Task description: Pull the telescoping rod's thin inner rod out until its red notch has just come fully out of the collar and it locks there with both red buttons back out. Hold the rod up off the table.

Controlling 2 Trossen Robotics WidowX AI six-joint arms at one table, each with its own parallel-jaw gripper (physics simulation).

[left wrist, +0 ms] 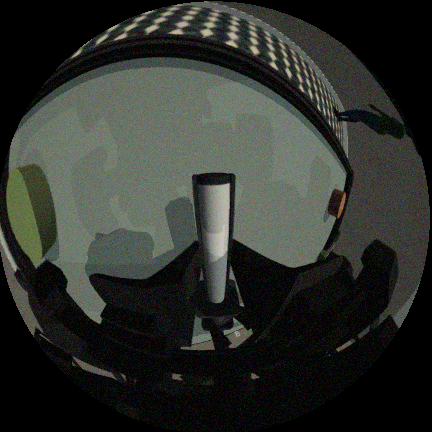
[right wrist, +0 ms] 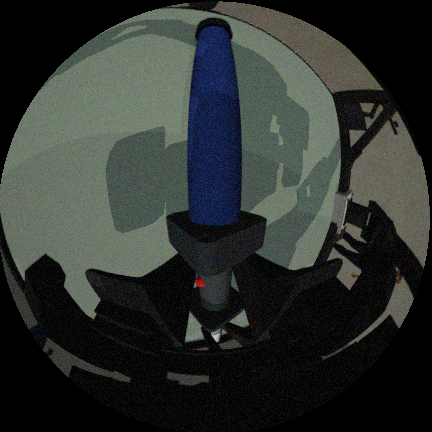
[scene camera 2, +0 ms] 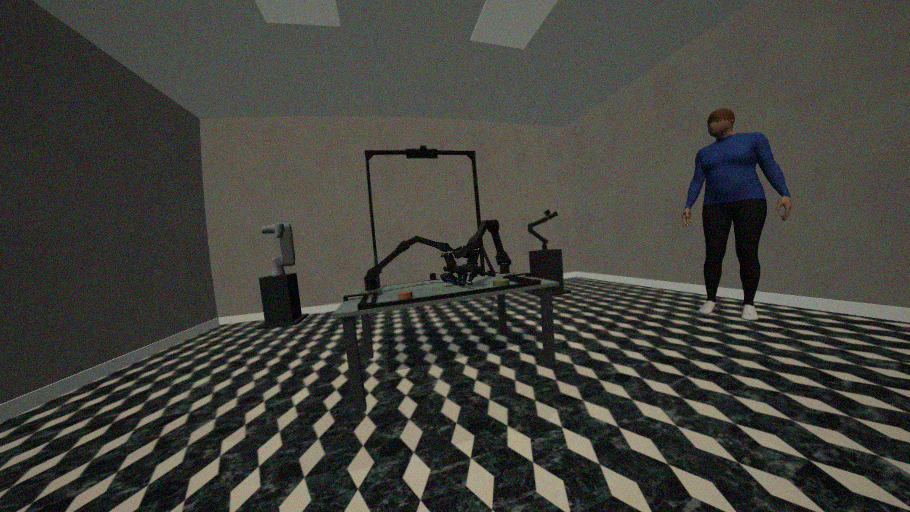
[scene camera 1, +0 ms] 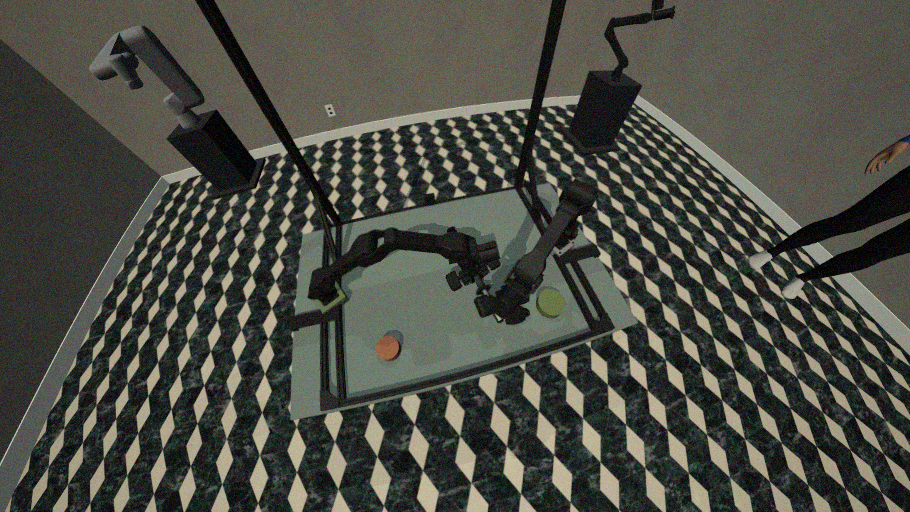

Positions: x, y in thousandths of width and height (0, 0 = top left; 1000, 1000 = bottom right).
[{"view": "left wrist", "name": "my left gripper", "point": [494, 566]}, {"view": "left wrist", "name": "my right gripper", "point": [485, 705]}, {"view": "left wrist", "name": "telescoping rod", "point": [513, 726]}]
